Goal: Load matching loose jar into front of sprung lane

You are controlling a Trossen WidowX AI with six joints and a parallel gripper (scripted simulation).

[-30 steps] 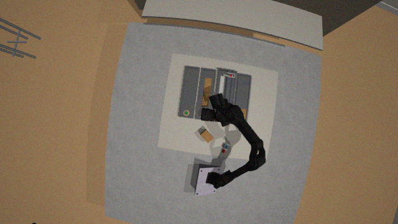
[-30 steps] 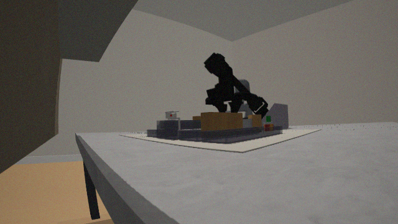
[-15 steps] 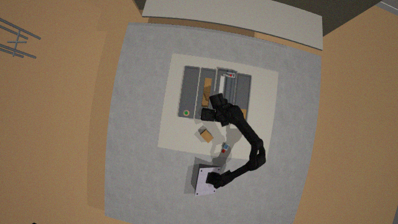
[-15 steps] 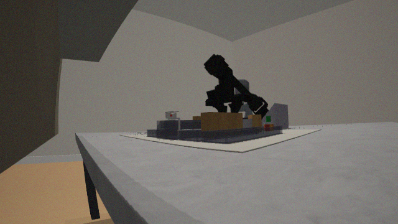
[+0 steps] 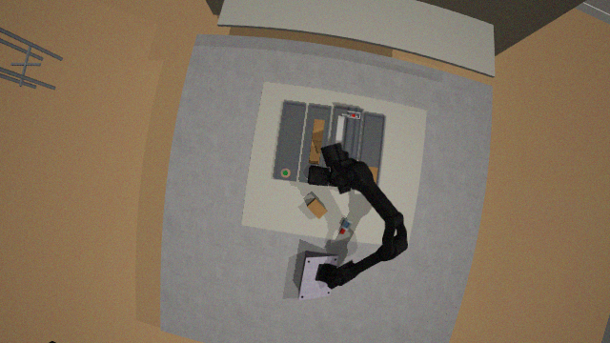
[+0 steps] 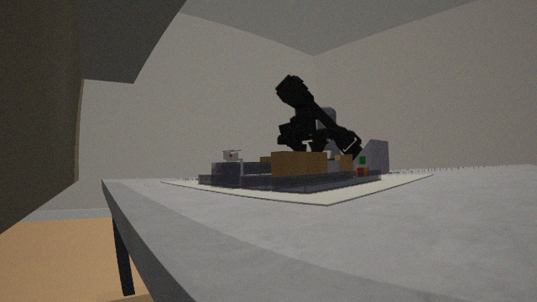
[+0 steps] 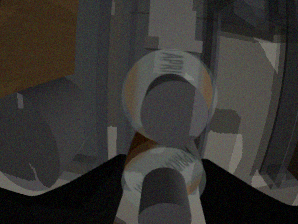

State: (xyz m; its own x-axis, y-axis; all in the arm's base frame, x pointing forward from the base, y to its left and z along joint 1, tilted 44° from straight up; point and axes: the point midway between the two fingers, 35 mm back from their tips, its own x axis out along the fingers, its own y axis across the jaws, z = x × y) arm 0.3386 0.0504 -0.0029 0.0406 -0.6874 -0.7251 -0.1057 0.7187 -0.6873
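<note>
Right now my gripper tip is 80 mm to the right of the wide grey jar and 10 mm above it. The rest, counted from my gripper tip: sprung lane 140 mm ahead, 10 mm to the right, 20 mm below; then red mark 230 mm ahead, 10 mm to the right, 40 mm above.
</note>
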